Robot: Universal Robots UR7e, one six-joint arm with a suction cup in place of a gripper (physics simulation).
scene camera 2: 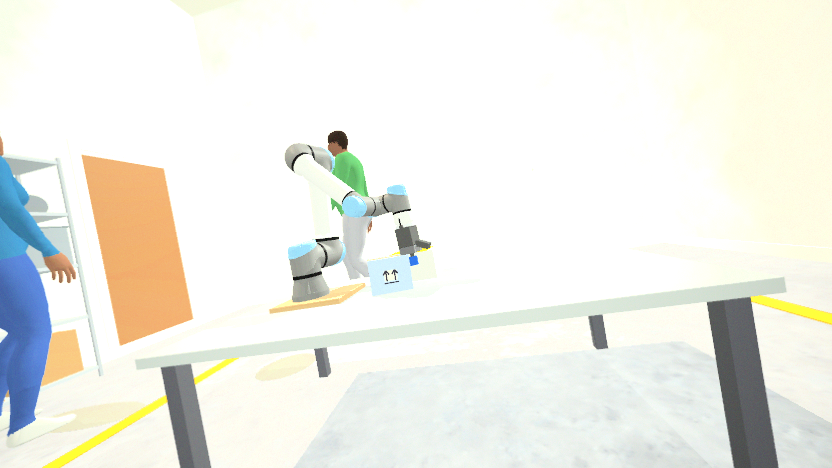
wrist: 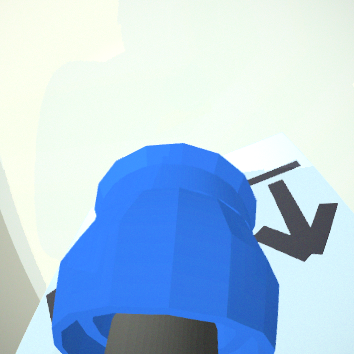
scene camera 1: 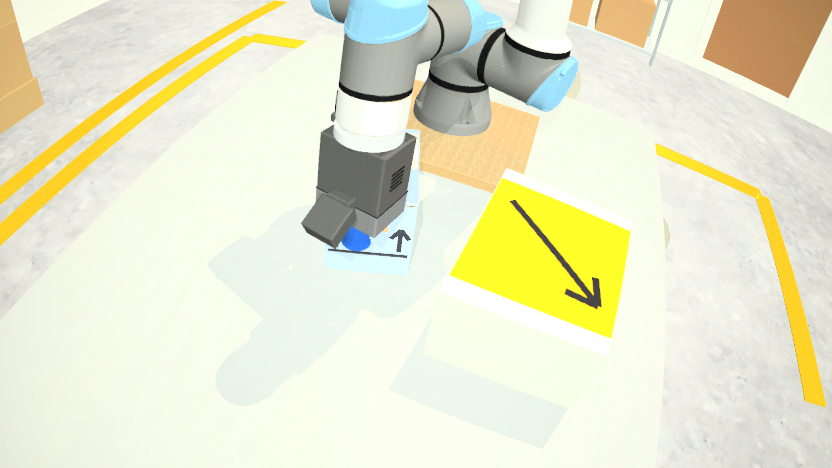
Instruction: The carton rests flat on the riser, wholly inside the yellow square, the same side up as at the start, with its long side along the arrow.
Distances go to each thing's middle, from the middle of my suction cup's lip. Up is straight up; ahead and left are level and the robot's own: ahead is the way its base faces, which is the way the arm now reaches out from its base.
I see the carton (scene camera 1: pixel 389 253) 9 cm behind my suction cup, 4 cm to the right of it and 3 cm below it. From my suction cup the other things lie so: white riser (scene camera 1: pixel 531 302): 10 cm behind, 21 cm to the left, 3 cm below.
